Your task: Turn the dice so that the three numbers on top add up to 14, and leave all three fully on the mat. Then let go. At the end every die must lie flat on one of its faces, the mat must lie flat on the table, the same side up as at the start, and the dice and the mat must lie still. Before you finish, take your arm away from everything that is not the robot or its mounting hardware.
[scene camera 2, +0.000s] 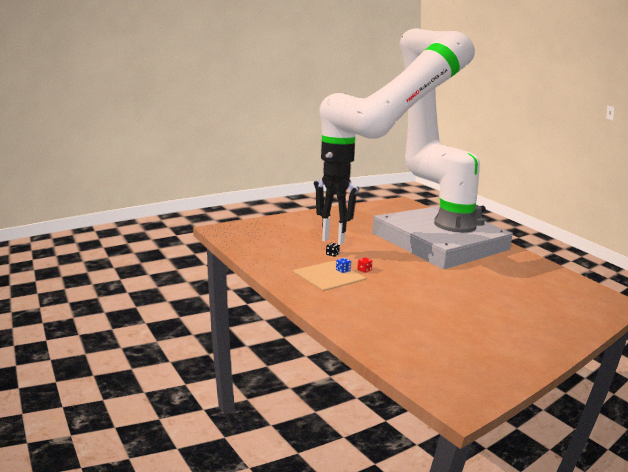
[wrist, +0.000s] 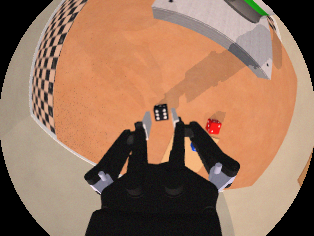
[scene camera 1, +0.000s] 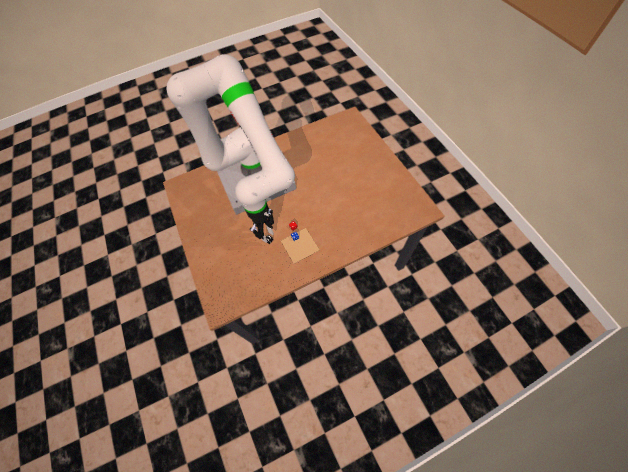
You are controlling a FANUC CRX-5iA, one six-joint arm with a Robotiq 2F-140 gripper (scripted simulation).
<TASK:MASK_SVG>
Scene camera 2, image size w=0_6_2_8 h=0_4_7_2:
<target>my gripper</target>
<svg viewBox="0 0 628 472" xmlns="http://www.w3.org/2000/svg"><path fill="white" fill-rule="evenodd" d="M325 161L323 178L314 181L316 189L316 214L323 218L322 241L326 241L329 239L329 216L333 196L337 194L340 217L338 245L341 245L345 242L347 221L352 220L354 217L359 187L351 184L351 163L330 164ZM349 187L350 194L348 199L348 206L346 206L346 190Z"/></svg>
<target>tan mat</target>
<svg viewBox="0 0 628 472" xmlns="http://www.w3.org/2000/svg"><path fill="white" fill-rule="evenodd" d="M292 270L293 273L322 291L366 280L366 277L353 270L345 273L337 271L336 261Z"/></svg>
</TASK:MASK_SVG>
